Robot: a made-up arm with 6 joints.
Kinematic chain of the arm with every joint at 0, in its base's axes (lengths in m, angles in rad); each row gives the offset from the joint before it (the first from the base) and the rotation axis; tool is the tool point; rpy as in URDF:
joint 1: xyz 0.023 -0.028 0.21 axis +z
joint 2: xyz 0.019 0 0.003 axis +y
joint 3: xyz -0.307 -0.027 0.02 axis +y
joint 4: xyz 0.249 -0.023 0.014 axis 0.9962 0 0.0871
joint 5: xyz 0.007 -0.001 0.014 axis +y
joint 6: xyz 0.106 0.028 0.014 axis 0.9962 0 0.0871
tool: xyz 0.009 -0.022 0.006 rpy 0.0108 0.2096 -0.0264
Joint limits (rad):
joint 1: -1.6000..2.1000
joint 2: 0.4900..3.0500
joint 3: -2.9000..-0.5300
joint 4: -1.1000..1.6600
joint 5: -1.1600..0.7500
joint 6: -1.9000..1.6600
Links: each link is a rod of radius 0.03 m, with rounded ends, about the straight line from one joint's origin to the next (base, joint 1, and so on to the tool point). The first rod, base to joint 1, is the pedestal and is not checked.
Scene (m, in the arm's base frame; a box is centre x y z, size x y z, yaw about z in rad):
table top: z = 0
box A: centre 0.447 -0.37 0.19 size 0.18 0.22 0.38 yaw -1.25
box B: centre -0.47 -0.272 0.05 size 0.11 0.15 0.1 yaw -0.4
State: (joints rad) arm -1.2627 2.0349 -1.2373 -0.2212 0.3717 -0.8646
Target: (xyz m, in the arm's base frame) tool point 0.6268 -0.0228 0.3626
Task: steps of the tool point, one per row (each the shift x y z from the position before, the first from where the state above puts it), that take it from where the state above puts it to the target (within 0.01 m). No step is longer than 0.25 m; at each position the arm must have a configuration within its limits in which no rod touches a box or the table.
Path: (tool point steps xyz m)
1: 0.0485 -0.0199 0.1473
2: 0.0154 0.0380 0.1598
3: -0.0289 0.0878 0.1402
4: -0.0726 0.1154 0.0933
5: 0.1654 -0.0486 -0.0519
6: 0.1696 0.0285 -0.0894
7: 0.1343 0.0986 -0.1194
8: 0.0698 0.1423 -0.1385

